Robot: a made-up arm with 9 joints. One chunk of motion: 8 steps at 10 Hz.
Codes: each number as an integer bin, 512 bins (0 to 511) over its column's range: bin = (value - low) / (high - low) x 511, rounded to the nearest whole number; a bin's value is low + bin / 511 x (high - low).
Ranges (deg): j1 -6..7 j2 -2..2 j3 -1..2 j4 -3..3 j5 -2..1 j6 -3..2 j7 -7..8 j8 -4..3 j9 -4..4
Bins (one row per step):
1: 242 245 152 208 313 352 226 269 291
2: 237 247 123 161 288 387 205 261 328
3: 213 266 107 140 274 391 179 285 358
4: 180 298 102 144 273 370 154 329 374
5: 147 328 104 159 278 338 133 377 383
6: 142 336 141 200 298 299 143 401 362
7: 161 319 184 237 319 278 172 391 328
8: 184 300 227 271 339 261 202 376 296
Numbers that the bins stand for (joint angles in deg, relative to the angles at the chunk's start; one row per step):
1: 0.16 -0.08 -0.11 -0.56 -0.16 0.44 -0.37 -0.32 0.56
2: 0.03 -0.07 -0.28 -1.11 -0.31 0.79 -0.98 -0.42 1.14
3: -0.58 0.08 -0.37 -1.36 -0.39 0.83 -1.75 -0.10 1.60
4: -1.42 0.33 -0.40 -1.31 -0.40 0.62 -2.48 0.51 1.86
5: -2.26 0.57 -0.39 -1.13 -0.37 0.31 -3.10 1.16 2.00
6: -2.39 0.63 -0.17 -0.65 -0.25 -0.07 -2.80 1.49 1.67
7: -1.90 0.50 0.08 -0.22 -0.13 -0.28 -1.95 1.36 1.14
8: -1.32 0.35 0.33 0.18 -0.01 -0.45 -1.07 1.15 0.63

